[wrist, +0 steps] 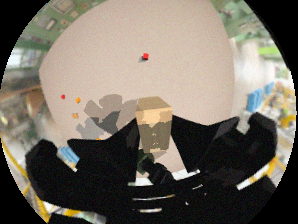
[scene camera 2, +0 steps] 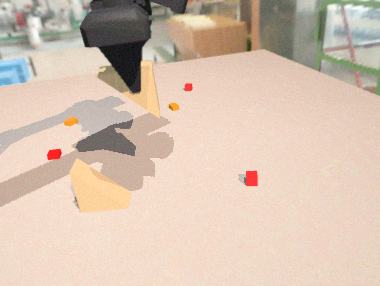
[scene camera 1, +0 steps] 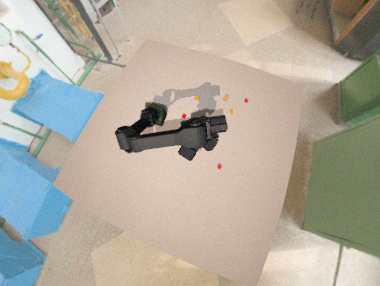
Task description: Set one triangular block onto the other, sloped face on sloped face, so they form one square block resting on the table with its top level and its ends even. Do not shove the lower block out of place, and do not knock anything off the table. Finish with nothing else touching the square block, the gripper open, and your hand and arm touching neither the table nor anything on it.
Note:
My gripper point(scene camera 2: 137, 87) carries a tan triangular block point(scene camera 2: 148, 98). I also see a tan triangular block point(scene camera 2: 94, 191).
My gripper is seen too in the wrist view point(wrist: 152, 117).

